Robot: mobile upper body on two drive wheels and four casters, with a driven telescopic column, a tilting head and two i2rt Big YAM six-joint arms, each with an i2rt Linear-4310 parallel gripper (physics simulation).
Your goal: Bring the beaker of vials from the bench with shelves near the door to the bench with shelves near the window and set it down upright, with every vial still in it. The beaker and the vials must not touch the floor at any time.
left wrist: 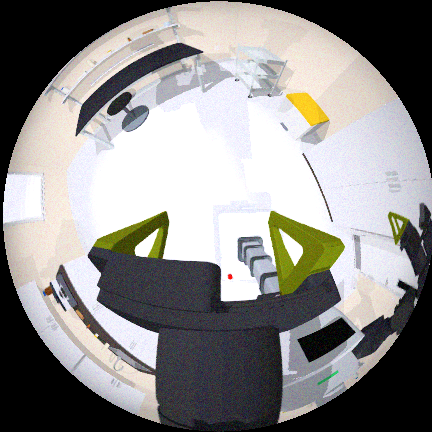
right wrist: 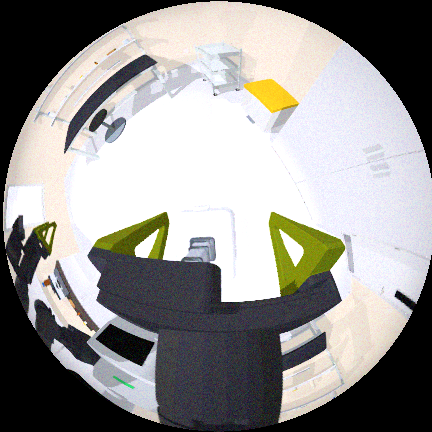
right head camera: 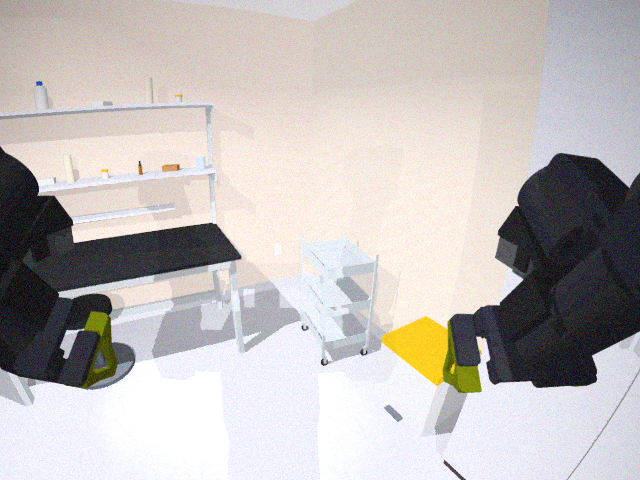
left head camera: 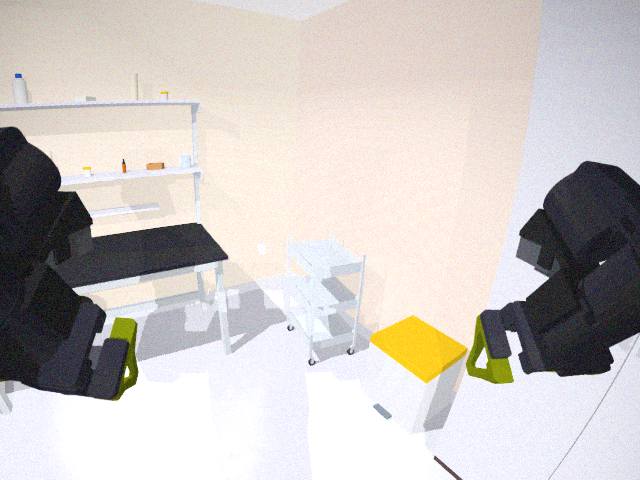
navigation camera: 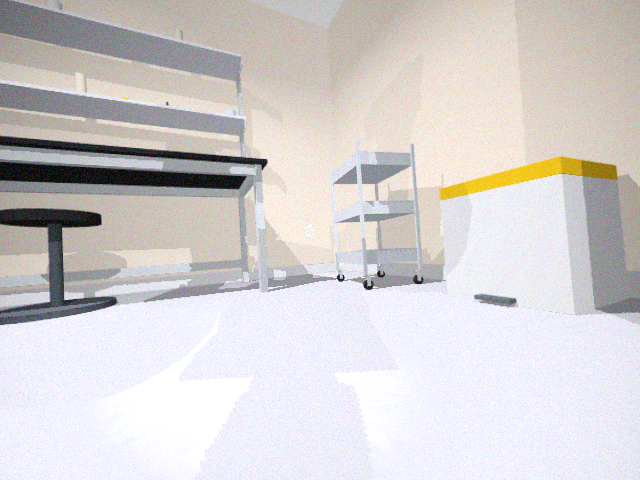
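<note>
The beaker of vials does not show in these views. A bench with a black top (left head camera: 155, 248) (right head camera: 165, 248) (left wrist: 140, 66) (right wrist: 110, 85) and two shelves above it stands at the left, a little way off; a pale window-like panel (left wrist: 22, 197) is on the wall past its near end in the left wrist view. Part of another black-topped bench (right wrist: 306, 351) with shelves shows at the lower right of the right wrist view. My left gripper (left wrist: 218, 216) is open and empty, well away from the bench. My right gripper (right wrist: 218, 216) is also open and empty, high above the floor.
A round black stool (navigation camera: 51, 218) (left wrist: 120, 103) stands in front of the left bench. A wheeled cart (left head camera: 361, 294) (navigation camera: 360, 222) stands in the corner. A white bin with a yellow lid (left head camera: 418, 346) (navigation camera: 516, 237) is right of it. Bottles and jars stand on the shelves.
</note>
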